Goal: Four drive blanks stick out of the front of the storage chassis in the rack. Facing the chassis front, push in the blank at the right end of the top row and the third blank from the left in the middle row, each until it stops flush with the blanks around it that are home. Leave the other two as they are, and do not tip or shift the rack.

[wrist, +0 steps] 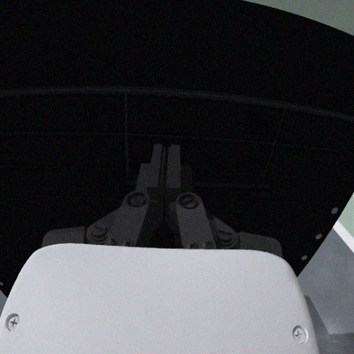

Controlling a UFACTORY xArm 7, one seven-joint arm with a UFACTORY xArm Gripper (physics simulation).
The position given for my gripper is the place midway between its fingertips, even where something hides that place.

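My gripper (166,162) is here in what I see. I can see a black rack (253,100) as well.
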